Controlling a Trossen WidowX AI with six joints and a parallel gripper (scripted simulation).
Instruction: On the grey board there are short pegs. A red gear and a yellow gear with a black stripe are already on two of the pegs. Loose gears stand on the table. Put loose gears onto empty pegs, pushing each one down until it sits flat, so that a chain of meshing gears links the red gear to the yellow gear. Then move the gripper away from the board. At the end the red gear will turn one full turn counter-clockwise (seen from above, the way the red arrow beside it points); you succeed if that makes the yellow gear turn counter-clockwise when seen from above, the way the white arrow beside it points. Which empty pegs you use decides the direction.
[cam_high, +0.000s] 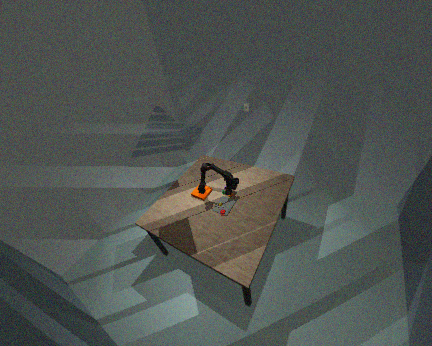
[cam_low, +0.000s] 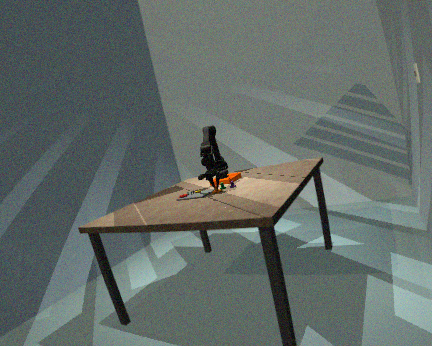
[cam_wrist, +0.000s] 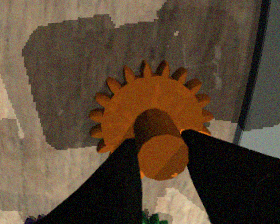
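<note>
The yellow gear is 160 mm to the right of my gripper tip, 50 mm behind it and 10 mm below it. The rest, counted from my gripper tip: green gear: 90 mm behind, 10 mm to the left, 10 mm below; then orange gear: 10 mm below; then purple gear: 90 mm behind, 80 mm to the left, 10 mm below.
</note>
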